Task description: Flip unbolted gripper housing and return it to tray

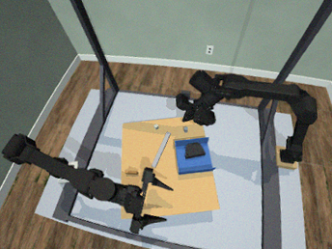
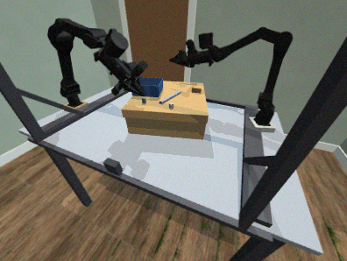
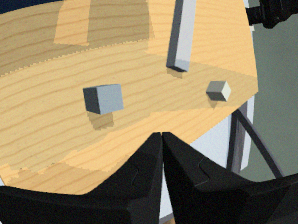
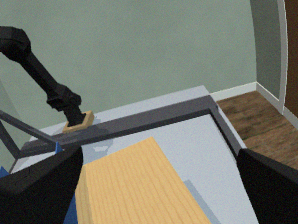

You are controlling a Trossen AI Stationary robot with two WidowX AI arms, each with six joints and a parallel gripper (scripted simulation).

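The gripper housing is 130 mm ahead of my left hand, 10 mm to the left of it and 50 mm below it. Round my left hand: grey bar: 110 mm ahead, 120 mm to the right, 70 mm below; then tray: 150 mm ahead, 10 mm to the right, 50 mm below.
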